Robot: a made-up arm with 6 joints.
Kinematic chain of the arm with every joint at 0, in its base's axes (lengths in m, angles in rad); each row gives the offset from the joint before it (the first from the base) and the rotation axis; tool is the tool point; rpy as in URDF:
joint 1: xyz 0 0 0.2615 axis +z
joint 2: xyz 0 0 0 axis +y
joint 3: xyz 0.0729 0 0.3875 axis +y
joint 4: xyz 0.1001 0 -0.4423 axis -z
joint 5: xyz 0 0 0 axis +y
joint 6: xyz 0.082 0 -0.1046 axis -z
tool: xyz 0 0 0 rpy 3.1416 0 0
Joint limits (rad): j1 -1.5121..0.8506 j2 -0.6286..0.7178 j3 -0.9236..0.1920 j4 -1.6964..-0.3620 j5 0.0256..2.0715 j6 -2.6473..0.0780
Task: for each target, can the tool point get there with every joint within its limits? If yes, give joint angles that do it. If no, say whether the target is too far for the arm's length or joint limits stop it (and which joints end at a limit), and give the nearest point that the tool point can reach.
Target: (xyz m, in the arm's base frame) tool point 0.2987 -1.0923 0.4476
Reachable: no: too far | nearest point 0.1684 -0.6157 0.3664 | short by 0.501 m
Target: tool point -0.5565 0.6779 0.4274
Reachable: no: joint limits stop it (at a limit: joint 1, joint 2, joint 3) | nearest point -0.0779 0.0774 0.1936 | short by 0.803 m
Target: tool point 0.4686 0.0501 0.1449
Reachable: yes | joints 0.0803 0.1847 -0.5877 -0.8011 0.5349 -2.0516
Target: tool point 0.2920 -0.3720 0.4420
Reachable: yes | joints -0.9466 -0.3743 -0.6405 -0.9998 0.4894 -2.0914
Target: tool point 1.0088 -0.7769 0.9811
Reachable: no: too far | nearest point 0.4461 -0.3436 0.5797 | short by 0.816 m
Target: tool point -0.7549 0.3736 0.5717
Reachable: no: joint limits stop it (at a limit: joint 1, joint 2, joint 3, joint 5) | nearest point -0.1040 0.0400 0.2071 | short by 0.817 m
